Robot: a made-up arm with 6 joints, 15 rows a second.
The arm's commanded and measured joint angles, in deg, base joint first. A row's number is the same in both.
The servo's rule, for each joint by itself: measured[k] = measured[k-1] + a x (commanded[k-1-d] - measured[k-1]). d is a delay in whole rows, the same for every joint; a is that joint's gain. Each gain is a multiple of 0.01, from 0.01 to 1. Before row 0 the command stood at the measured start. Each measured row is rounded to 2 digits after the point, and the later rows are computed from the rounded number. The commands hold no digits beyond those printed.
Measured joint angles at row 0:
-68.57 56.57 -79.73 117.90 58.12 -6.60
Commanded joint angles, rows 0 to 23:
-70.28 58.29 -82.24 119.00 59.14 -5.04
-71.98 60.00 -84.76 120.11 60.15 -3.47
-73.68 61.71 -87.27 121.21 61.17 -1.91
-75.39 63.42 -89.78 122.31 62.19 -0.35
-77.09 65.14 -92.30 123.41 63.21 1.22
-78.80 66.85 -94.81 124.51 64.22 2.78
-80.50 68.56 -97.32 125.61 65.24 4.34
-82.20 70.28 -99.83 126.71 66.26 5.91
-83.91 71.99 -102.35 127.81 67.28 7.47
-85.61 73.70 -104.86 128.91 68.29 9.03
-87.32 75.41 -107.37 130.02 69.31 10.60
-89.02 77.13 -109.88 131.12 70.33 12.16
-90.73 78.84 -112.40 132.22 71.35 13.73
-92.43 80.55 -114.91 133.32 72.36 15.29
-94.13 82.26 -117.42 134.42 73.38 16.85
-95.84 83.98 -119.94 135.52 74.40 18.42
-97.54 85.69 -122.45 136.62 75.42 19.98
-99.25 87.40 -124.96 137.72 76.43 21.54
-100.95 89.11 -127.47 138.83 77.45 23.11
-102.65 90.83 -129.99 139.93 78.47 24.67
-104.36 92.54 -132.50 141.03 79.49 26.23
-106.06 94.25 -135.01 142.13 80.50 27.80
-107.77 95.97 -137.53 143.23 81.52 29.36
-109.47 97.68 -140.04 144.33 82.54 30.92
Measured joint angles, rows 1 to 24:
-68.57 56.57 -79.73 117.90 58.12 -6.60
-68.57 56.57 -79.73 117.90 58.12 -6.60
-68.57 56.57 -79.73 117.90 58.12 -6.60
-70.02 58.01 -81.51 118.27 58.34 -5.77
-71.69 59.68 -83.82 118.90 58.74 -4.55
-73.38 61.39 -86.27 119.69 59.27 -3.15
-75.09 63.10 -88.76 120.58 59.91 -1.67
-76.79 64.81 -91.27 121.54 60.64 -0.14
-78.50 66.52 -93.78 122.55 61.43 1.41
-80.20 68.23 -96.29 123.59 62.27 2.96
-81.90 69.95 -98.80 124.65 63.15 4.52
-83.61 71.66 -101.32 125.72 64.06 6.08
-85.31 73.37 -103.83 126.80 64.99 7.64
-87.02 75.08 -106.34 127.89 65.94 9.21
-88.72 76.80 -108.85 128.99 66.91 10.77
-90.43 78.51 -111.37 130.09 67.89 12.34
-92.13 80.22 -113.88 131.19 68.87 13.90
-93.83 81.93 -116.39 132.29 69.86 15.46
-95.54 83.65 -118.91 133.39 70.86 17.03
-97.24 85.36 -121.42 134.49 71.86 18.59
-98.95 87.07 -123.93 135.59 72.87 20.15
-100.65 88.78 -126.44 136.69 73.88 21.72
-102.35 90.50 -128.96 137.79 74.89 23.28
-104.06 92.21 -131.47 138.89 75.90 24.84
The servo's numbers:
d 3
a 0.85 0.84 0.71 0.34 0.22 0.53

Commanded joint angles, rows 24 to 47:
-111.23 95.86 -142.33 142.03 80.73 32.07
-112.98 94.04 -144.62 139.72 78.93 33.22
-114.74 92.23 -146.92 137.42 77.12 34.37
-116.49 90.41 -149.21 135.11 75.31 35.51
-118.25 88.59 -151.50 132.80 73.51 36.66
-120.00 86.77 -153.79 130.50 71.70 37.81
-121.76 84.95 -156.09 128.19 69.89 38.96
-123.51 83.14 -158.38 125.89 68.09 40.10
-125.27 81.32 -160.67 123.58 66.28 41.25
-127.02 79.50 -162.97 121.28 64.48 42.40
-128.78 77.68 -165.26 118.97 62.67 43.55
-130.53 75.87 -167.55 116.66 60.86 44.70
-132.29 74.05 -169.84 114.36 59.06 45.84
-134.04 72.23 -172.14 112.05 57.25 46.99
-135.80 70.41 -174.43 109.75 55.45 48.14
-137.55 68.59 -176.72 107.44 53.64 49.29
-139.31 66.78 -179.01 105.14 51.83 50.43
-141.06 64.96 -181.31 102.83 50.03 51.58
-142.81 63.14 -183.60 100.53 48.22 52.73
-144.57 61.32 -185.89 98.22 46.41 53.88
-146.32 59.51 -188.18 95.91 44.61 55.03
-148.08 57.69 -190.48 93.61 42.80 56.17
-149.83 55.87 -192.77 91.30 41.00 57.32
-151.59 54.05 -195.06 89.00 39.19 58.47
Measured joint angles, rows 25 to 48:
-105.76 93.92 -133.98 139.99 76.91 26.41
-107.47 95.64 -136.50 141.09 77.92 27.97
-109.17 97.35 -139.01 142.19 78.94 29.53
-110.92 96.10 -141.37 142.14 79.33 30.88
-112.67 94.37 -143.68 141.32 79.24 32.12
-114.43 92.57 -145.98 139.99 78.77 33.31
-116.18 90.76 -148.27 138.33 78.01 34.48
-117.94 88.94 -150.56 136.45 77.02 35.64
-119.69 87.12 -152.85 134.43 75.85 36.79
-121.45 85.30 -155.15 132.31 74.54 37.94
-123.20 83.49 -157.44 130.13 73.12 39.08
-124.96 81.67 -159.73 127.90 71.62 40.23
-126.71 79.85 -162.03 125.65 70.05 41.38
-128.47 78.03 -164.32 123.38 68.43 42.53
-130.22 76.22 -166.61 121.10 66.76 43.68
-131.98 74.40 -168.90 118.81 65.07 44.82
-133.73 72.58 -171.20 116.51 63.35 45.97
-135.49 70.76 -173.49 114.21 61.61 47.12
-137.24 68.94 -175.78 111.91 59.86 48.27
-139.00 67.13 -178.07 109.61 58.09 49.41
-140.75 65.31 -180.37 107.30 56.32 50.56
-142.50 63.49 -182.66 105.00 54.54 51.71
-144.26 61.67 -184.95 102.69 52.75 52.86
-146.01 59.86 -187.24 100.38 50.96 54.01

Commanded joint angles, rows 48 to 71:
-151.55 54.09 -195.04 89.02 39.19 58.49
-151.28 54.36 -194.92 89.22 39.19 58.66
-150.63 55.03 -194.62 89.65 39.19 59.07
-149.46 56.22 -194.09 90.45 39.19 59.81
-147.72 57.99 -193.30 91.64 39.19 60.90
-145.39 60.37 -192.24 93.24 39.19 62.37
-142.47 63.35 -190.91 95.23 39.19 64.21
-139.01 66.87 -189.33 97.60 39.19 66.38
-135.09 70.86 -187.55 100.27 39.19 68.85
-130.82 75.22 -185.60 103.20 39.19 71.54
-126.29 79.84 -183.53 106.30 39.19 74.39
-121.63 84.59 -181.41 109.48 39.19 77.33
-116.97 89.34 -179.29 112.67 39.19 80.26
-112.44 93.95 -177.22 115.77 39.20 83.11
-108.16 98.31 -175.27 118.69 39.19 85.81
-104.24 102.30 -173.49 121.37 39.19 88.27
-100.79 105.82 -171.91 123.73 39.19 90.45
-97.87 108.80 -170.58 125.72 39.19 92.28
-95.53 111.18 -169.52 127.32 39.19 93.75
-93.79 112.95 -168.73 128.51 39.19 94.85
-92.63 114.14 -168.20 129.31 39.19 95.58
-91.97 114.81 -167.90 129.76 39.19 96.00
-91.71 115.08 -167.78 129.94 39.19 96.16
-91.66 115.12 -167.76 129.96 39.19 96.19
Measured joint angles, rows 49 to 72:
-147.77 58.04 -189.54 98.08 49.16 55.15
-149.52 56.22 -191.83 95.77 47.36 56.30
-151.28 54.40 -194.12 93.47 45.56 57.45
-151.51 54.14 -194.77 91.96 44.16 58.00
-151.31 54.32 -194.88 91.03 43.07 58.35
-150.73 54.92 -194.70 90.56 42.22 58.73
-149.65 56.01 -194.27 90.52 41.55 59.30
-148.01 57.67 -193.58 90.90 41.03 60.15
-145.78 59.94 -192.63 91.70 40.63 61.33
-142.97 62.80 -191.41 92.90 40.31 62.86
-139.60 66.22 -189.93 94.50 40.06 64.73
-135.77 70.12 -188.24 96.46 39.87 66.91
-131.56 74.40 -186.37 98.75 39.72 69.36
-127.08 78.97 -184.35 101.32 39.60 72.03
-122.45 83.69 -182.26 104.09 39.51 74.84
-117.79 88.44 -180.15 107.01 39.44 77.71
-113.24 93.07 -178.07 109.99 39.39 80.57
-108.92 97.47 -176.08 112.95 39.35 83.35
-104.94 101.53 -174.24 115.81 39.31 85.96
-101.41 105.13 -172.59 118.50 39.28 88.34
-98.40 108.21 -171.16 120.95 39.26 90.43
-95.96 110.70 -170.00 123.12 39.24 92.19
-94.12 112.59 -169.10 124.95 39.23 93.60
-92.85 113.89 -168.46 126.43 39.22 94.65

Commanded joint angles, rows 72 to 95:
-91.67 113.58 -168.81 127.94 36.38 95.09
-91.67 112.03 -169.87 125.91 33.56 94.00
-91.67 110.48 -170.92 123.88 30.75 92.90
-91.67 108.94 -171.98 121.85 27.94 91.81
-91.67 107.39 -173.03 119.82 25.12 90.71
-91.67 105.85 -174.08 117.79 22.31 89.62
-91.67 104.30 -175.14 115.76 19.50 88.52
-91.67 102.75 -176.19 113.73 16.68 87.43
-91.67 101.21 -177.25 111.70 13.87 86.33
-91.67 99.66 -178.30 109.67 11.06 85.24
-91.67 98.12 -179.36 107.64 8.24 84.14
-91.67 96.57 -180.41 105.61 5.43 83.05
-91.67 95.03 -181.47 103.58 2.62 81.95
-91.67 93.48 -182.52 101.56 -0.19 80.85
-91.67 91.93 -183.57 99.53 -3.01 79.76
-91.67 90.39 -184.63 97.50 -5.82 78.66
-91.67 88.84 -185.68 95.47 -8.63 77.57
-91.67 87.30 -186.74 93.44 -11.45 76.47
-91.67 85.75 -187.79 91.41 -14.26 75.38
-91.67 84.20 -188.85 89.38 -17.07 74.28
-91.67 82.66 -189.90 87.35 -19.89 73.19
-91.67 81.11 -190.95 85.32 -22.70 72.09
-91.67 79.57 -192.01 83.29 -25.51 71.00
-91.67 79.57 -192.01 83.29 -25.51 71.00
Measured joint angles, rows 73 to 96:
-92.10 114.66 -168.06 127.56 39.21 95.37
-91.77 115.01 -167.86 128.37 39.21 95.79
-91.68 115.10 -167.79 128.91 39.21 96.00
-91.67 113.82 -168.51 128.58 38.59 95.52
-91.67 112.32 -169.48 127.67 37.48 94.71
-91.67 110.77 -170.50 126.38 36.00 93.75
-91.67 109.23 -171.55 124.84 34.23 92.72
-91.67 107.68 -172.60 123.13 32.23 91.65
-91.67 106.14 -173.65 121.31 30.05 90.57
-91.67 104.59 -174.71 119.42 27.73 89.48
-91.67 103.04 -175.76 117.49 25.30 88.39
-91.67 101.50 -176.82 115.52 22.79 87.30
-91.67 99.95 -177.87 113.53 20.21 86.21
-91.67 98.41 -178.93 111.53 17.58 85.11
-91.67 96.86 -179.98 109.52 14.91 84.02
-91.67 95.32 -181.04 107.50 12.21 82.92
-91.67 93.77 -182.09 105.48 9.48 81.82
-91.67 92.22 -183.14 103.46 6.73 80.73
-91.67 90.68 -184.20 101.43 3.97 79.63
-91.67 89.13 -185.25 99.40 1.20 78.54
-91.67 87.59 -186.31 97.37 -1.58 77.44
-91.67 86.04 -187.36 95.34 -4.37 76.35
-91.67 84.49 -188.42 93.31 -7.16 75.25
-91.67 82.95 -189.47 91.28 -9.96 74.16

